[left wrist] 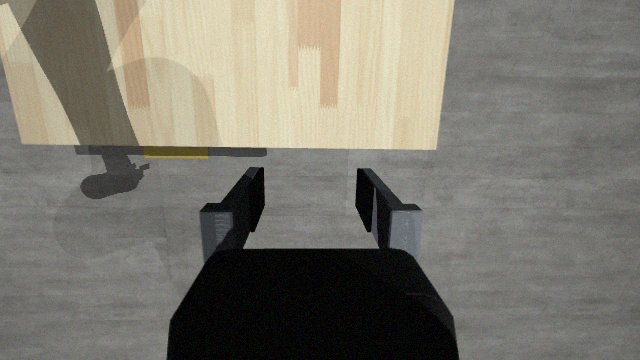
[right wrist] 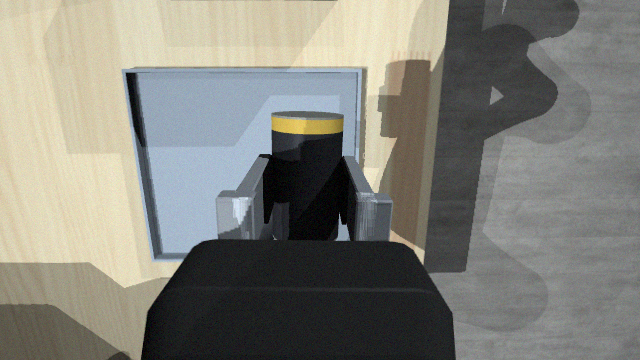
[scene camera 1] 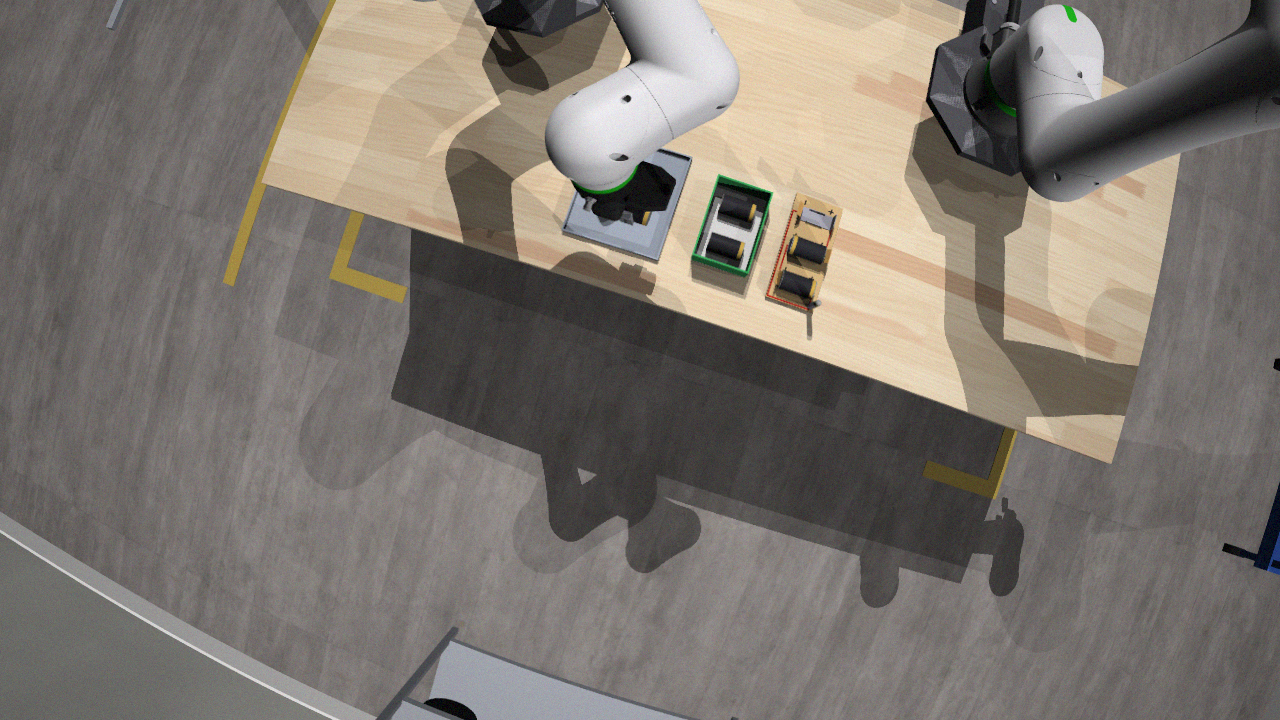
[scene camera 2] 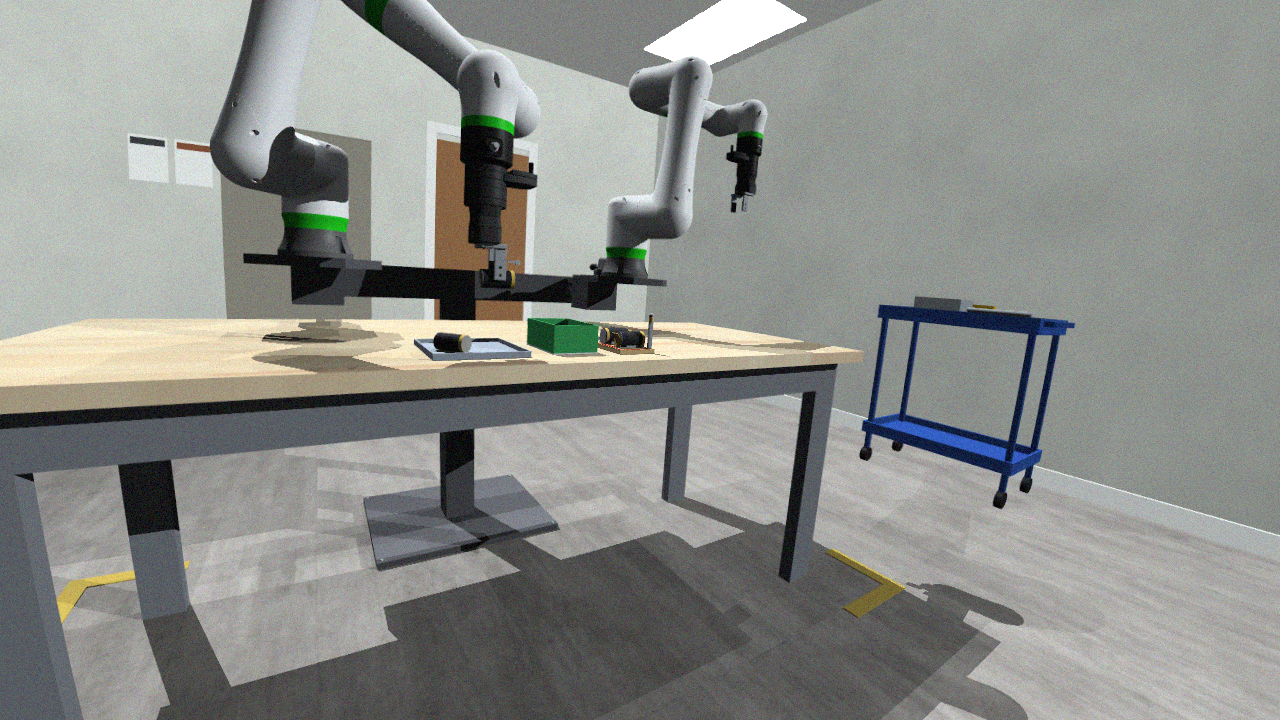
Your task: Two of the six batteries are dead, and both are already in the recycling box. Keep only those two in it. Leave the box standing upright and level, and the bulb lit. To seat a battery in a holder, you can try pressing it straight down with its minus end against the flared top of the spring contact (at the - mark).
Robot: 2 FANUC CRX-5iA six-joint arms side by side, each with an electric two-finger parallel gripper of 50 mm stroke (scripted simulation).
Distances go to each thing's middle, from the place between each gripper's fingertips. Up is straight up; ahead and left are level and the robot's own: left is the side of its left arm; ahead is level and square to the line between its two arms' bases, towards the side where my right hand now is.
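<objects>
The grey tray (scene camera 1: 647,241) is 32 cm ahead of my left hand (scene camera 2: 738,211), 106 cm to the right of it and 45 cm below it. I also see the green recycling box (scene camera 2: 558,336), which from that left hand is 87 cm to the right, 33 cm ahead and 44 cm below.
Counted from my right hand (scene camera 2: 496,279), the grey tray is 16 cm below, 6 cm behind and 3 cm to the right. The green recycling box is 16 cm to the left of my right hand and 14 cm below it, and it is 4 cm behind that hand.
</objects>
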